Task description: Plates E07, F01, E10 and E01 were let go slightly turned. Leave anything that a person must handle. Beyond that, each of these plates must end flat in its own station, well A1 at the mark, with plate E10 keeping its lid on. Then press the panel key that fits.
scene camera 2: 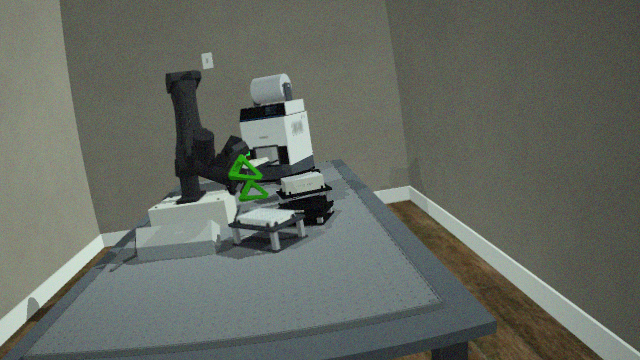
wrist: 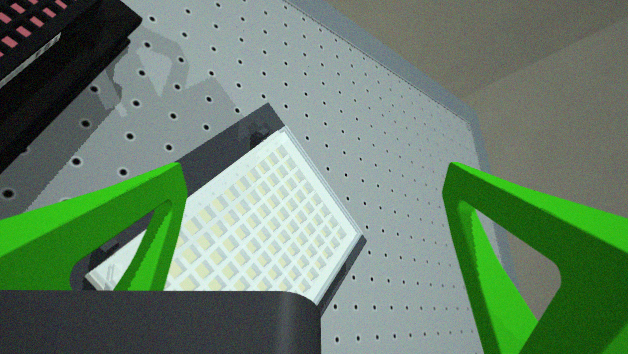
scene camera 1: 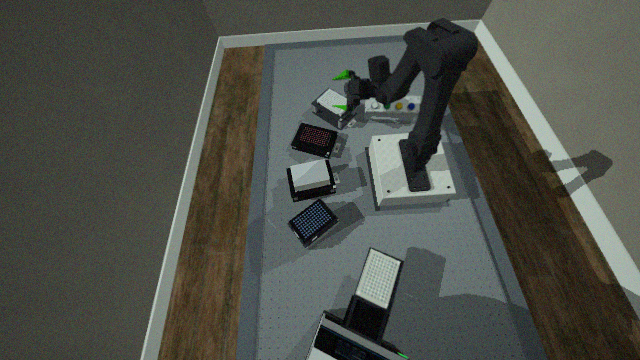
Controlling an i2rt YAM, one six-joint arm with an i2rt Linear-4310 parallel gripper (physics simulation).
Note:
The gripper is open, with nothing in its grasp. Also in view: a clear lid. Further things: a red-welled plate and a blue-welled plate.
The gripper also shows in the wrist view.

